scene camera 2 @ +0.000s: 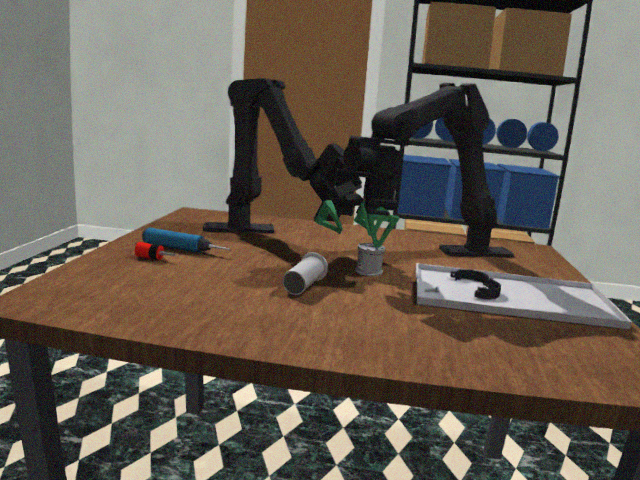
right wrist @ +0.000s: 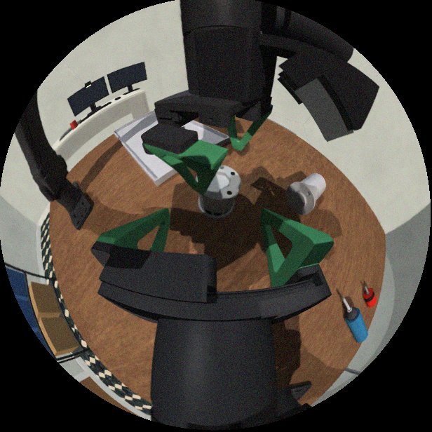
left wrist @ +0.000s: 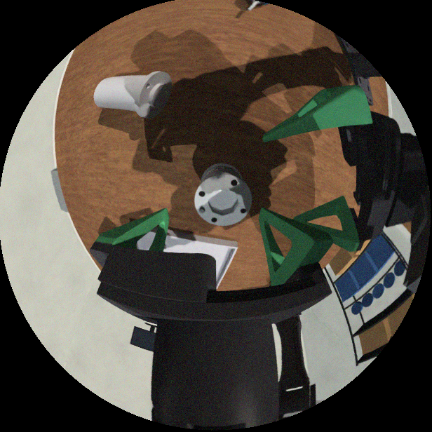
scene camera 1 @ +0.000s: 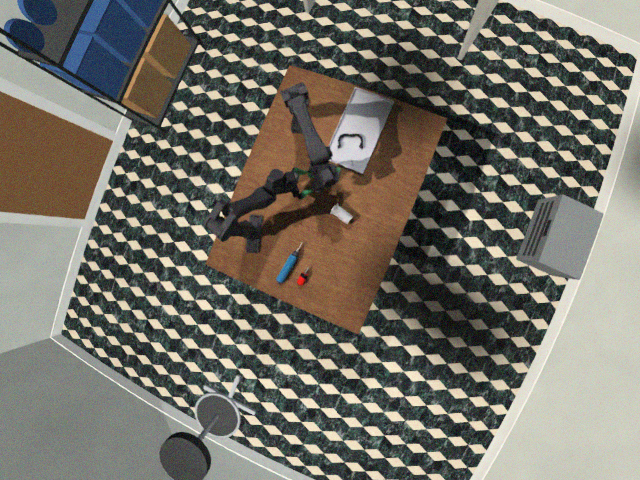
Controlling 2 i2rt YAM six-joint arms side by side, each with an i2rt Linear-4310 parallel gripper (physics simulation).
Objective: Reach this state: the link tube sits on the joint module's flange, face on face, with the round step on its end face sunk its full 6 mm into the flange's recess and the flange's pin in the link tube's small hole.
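Frame: origin at the left arm's base, x left, y up, z ahead, level; metres.
Seen in the pictures: left gripper, between the fingertips: [scene camera 2: 374, 241]; right gripper, between the fingertips: [scene camera 2: 357, 230] [scene camera 1: 311, 181]; left arm's base, origin of its link: [scene camera 2: 476, 252]; right arm's base, origin of its link: [scene camera 2: 238, 229] [scene camera 1: 254, 234].
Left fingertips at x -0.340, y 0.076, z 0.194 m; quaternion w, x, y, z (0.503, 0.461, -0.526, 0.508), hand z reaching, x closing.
Note:
Pixels of each thing's top centre, then the offset from my left fingertips to it. "*": a spot on its surface instead.
- joint module, centre of its top: [scene camera 2: 371, 244] dz -0.010, dx -0.002, dy -0.012 m
- link tube, centre of its top: [scene camera 2: 306, 256] [scene camera 1: 341, 213] dz +0.099, dx -0.159, dy -0.011 m
- white tray, centre of its top: [scene camera 2: 514, 289] [scene camera 1: 359, 128] dz +0.127, dx +0.290, dy -0.060 m
- dark curved handle, a spot on its surface: [scene camera 2: 492, 284] [scene camera 1: 352, 135] * dz +0.100, dx +0.251, dy -0.059 m
- blue screwdriver, a spot on its surface: [scene camera 2: 173, 240] [scene camera 1: 291, 268] * dz -0.112, dx -0.465, dy -0.050 m
The joint module [scene camera 2: 370, 259] [left wrist: 223, 200] [right wrist: 216, 206] stands upright, its flange with recess and holes facing up; in scene camera 1 the left arm hides it. The link tube [scene camera 1: 341, 213] [scene camera 2: 302, 275] [left wrist: 120, 93] [right wrist: 314, 187] lies on its side on the table, apart from the module, its stepped, wider end turned toward the module's side. My left gripper [scene camera 2: 379, 241] [left wrist: 213, 212] [right wrist: 220, 166] is open and empty, pointing down close above the module. My right gripper [scene camera 2: 349, 227] [left wrist: 283, 187] [right wrist: 214, 212] is open and empty beside the module, its fingers near the left gripper.
A white tray [scene camera 1: 374, 111] [scene camera 2: 522, 313] holds a dark curved handle [scene camera 1: 351, 135] [scene camera 2: 492, 284]. A blue screwdriver [scene camera 1: 287, 267] [scene camera 2: 173, 240] [right wrist: 356, 325] and a red one [scene camera 1: 302, 279] [scene camera 2: 148, 251] [right wrist: 370, 297] lie beyond the link tube. The two arms' wrists are close together.

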